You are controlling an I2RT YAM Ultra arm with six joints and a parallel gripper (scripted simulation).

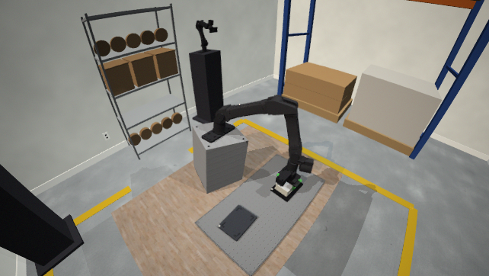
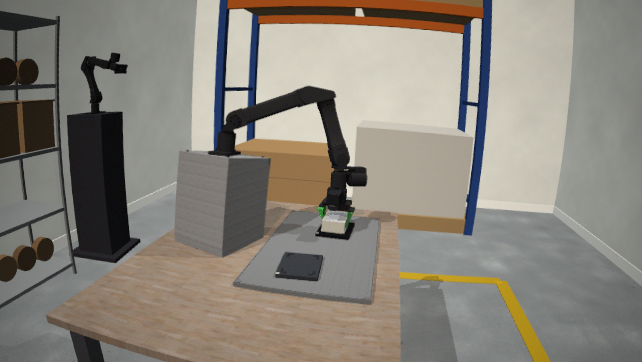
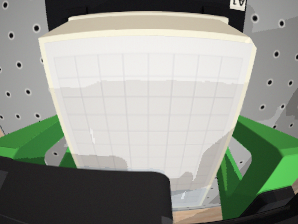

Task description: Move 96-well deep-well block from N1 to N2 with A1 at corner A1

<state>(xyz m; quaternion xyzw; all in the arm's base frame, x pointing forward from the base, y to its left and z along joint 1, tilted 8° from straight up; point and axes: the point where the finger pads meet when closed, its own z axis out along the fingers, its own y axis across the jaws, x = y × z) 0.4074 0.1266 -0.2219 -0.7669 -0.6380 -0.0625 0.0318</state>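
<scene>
Now: the white deep-well block 1 cm above my hand. Also, from my hand: plate nest N1: 34 cm to the right, 10 cm behind, 2 cm below; black nest N2: 2 cm below.
</scene>
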